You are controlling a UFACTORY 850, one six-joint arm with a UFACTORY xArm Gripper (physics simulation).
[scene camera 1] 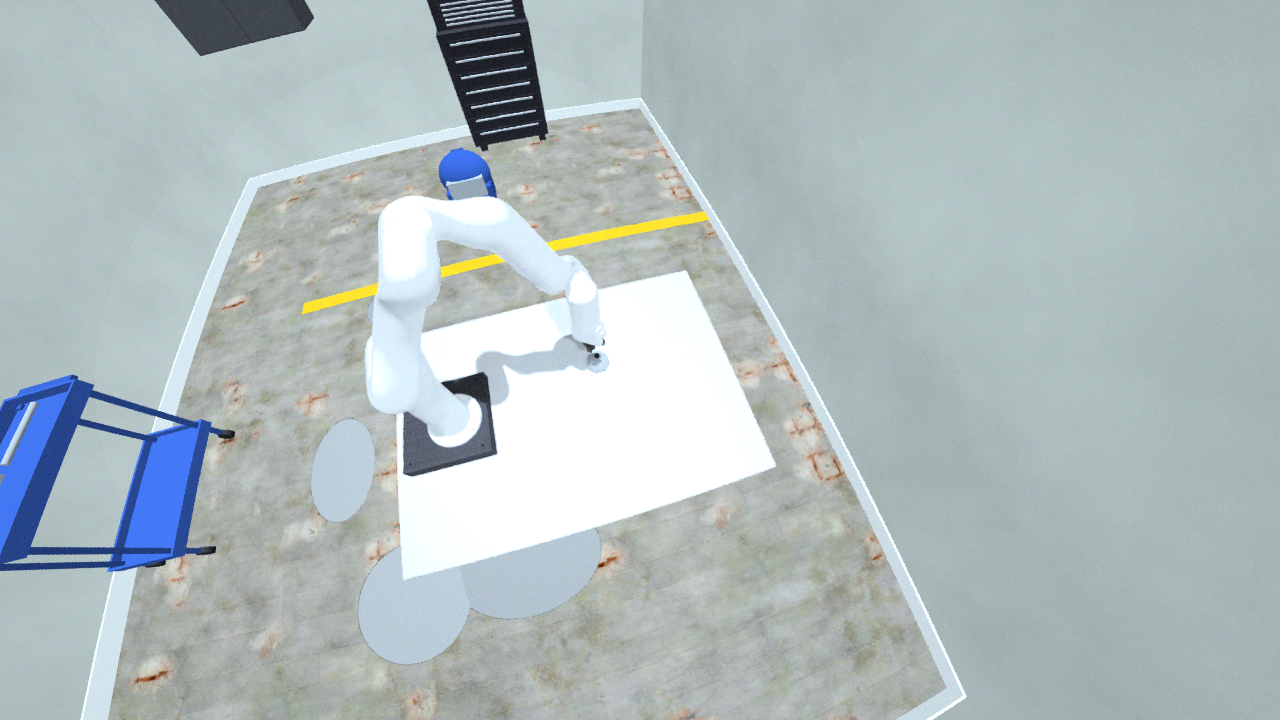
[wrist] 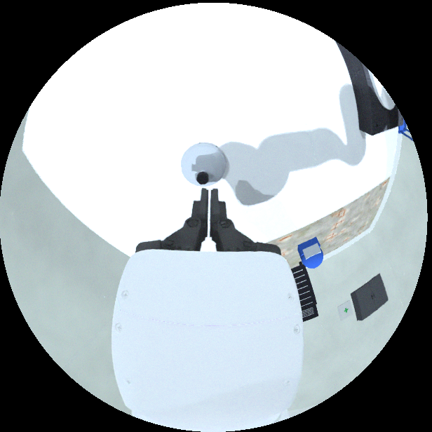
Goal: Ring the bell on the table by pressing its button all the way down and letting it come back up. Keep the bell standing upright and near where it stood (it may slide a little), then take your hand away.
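The bell [scene camera 1: 597, 363] [wrist: 207, 159] is a pale, round dome standing upright on the white table [scene camera 1: 662, 429] [wrist: 125, 100]. Its small black button [scene camera 1: 597, 356] [wrist: 202, 178] stands up from it and shows raised. My gripper [scene camera 1: 596, 345] [wrist: 209, 199] is shut and empty, its black fingertips side by side. In the wrist view the tips are just below the button, a little to its right, with a small gap in the picture. The exact height of the tips above the button is hard to tell. A shadow falls across part of the dome.
The arm's black base plate [scene camera 1: 483, 438] [wrist: 369, 115] is on the table's left side in the scene view. A blue cart [scene camera 1: 161, 488] is at the far left. A blue bin [scene camera 1: 463, 168] [wrist: 311, 255] and a black drawer cabinet [scene camera 1: 496, 85] [wrist: 307, 295] stand beyond the table.
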